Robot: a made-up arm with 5 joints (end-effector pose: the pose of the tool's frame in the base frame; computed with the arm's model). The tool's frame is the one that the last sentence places.
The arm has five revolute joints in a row. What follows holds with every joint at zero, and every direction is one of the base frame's.
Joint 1 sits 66 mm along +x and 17 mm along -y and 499 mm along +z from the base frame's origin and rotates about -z.
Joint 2 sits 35 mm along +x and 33 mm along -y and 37 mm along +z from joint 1 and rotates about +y.
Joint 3 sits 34 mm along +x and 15 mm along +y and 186 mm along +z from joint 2 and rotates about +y.
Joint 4 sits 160 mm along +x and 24 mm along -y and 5 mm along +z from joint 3 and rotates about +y.
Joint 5 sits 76 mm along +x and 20 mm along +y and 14 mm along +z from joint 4 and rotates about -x.
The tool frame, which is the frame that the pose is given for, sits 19 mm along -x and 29 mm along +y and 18 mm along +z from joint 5; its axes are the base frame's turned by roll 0.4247, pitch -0.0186 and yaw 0.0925 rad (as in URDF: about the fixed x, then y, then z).
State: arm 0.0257 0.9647 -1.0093 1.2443 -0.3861
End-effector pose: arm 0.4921 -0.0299 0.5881 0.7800 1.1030 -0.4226
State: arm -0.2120 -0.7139 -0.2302 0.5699 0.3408
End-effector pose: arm 0.1359 0.0097 0.8720 0.1040 -0.3487 0.3171
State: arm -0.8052 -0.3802 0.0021 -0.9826 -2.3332
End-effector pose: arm 0.1987 0.0416 0.8455 -2.1717 -0.4433 -1.8194
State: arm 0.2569 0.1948 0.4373 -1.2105 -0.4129
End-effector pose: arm 0.3179 -0.0859 0.6878 0.7051 -0.6550 0.0984
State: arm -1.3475 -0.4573 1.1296 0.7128 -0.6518
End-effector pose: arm 0.1127 0.1440 0.5746 -0.0090 1.5184 0.4196
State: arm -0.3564 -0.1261 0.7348 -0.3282 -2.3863
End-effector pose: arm 0.3102 0.0148 0.6416 2.7201 0.4320 -0.2482
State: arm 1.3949 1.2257 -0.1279 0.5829 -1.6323
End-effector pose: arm 0.0834 -0.3534 0.3655 -2.0199 0.3100 2.0801
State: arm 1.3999 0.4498 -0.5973 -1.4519 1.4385
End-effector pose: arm 0.1192 -0.3272 0.7745 -1.7928 -0.6145 -1.7577
